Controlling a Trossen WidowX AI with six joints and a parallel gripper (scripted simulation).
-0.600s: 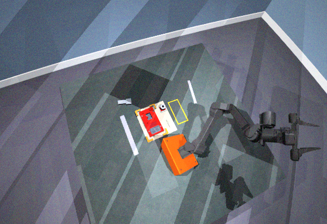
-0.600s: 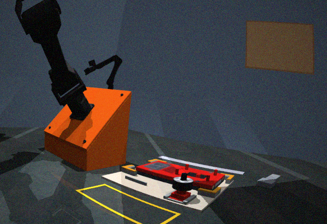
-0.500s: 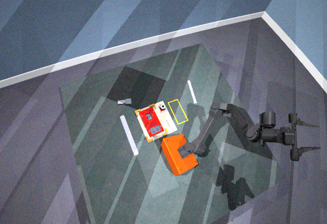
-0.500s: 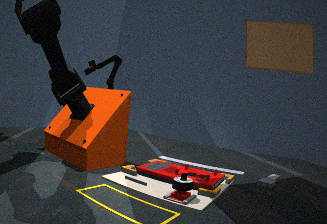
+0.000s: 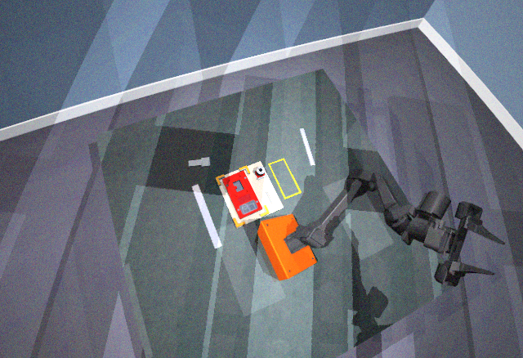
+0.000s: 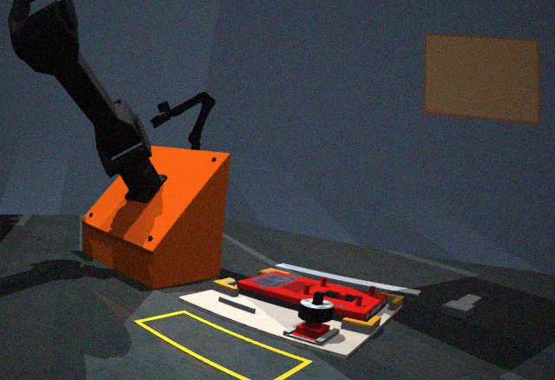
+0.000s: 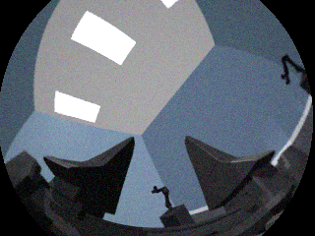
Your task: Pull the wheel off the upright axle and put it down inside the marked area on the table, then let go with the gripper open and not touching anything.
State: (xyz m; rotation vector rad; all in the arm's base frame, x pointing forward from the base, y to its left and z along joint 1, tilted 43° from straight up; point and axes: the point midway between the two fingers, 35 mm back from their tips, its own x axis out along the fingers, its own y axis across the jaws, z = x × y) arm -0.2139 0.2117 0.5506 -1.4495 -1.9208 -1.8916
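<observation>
My gripper tip is now 61 cm short of the wheel, 17 cm to the right of it and 66 cm above it. The rest, counted from my gripper tip: axle: 61 cm ahead, 16 cm to the left, 67 cm below.
</observation>
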